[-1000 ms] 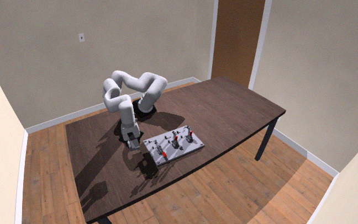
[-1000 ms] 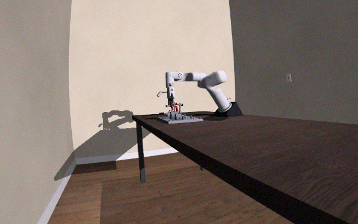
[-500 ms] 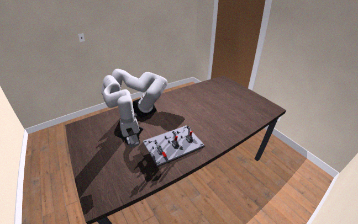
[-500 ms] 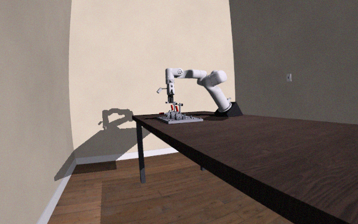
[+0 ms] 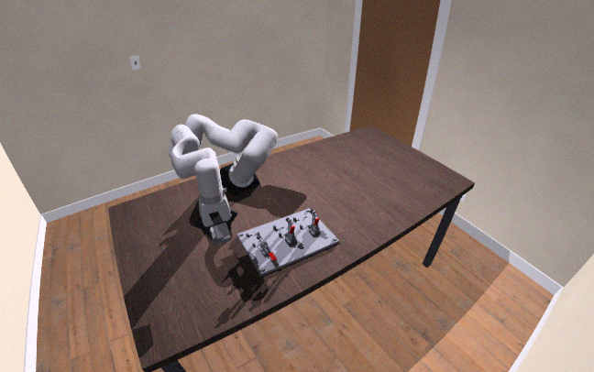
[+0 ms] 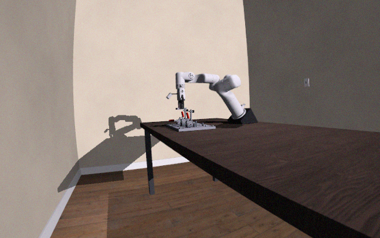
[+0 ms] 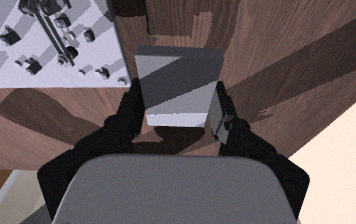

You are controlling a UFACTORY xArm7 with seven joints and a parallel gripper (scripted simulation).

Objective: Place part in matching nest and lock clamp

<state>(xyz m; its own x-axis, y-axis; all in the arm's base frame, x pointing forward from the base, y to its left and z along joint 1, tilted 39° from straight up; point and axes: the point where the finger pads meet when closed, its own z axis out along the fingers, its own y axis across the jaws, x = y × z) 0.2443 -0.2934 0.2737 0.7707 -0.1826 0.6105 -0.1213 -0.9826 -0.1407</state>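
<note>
Right now the grey flat part is 1 cm below my hand.
</note>
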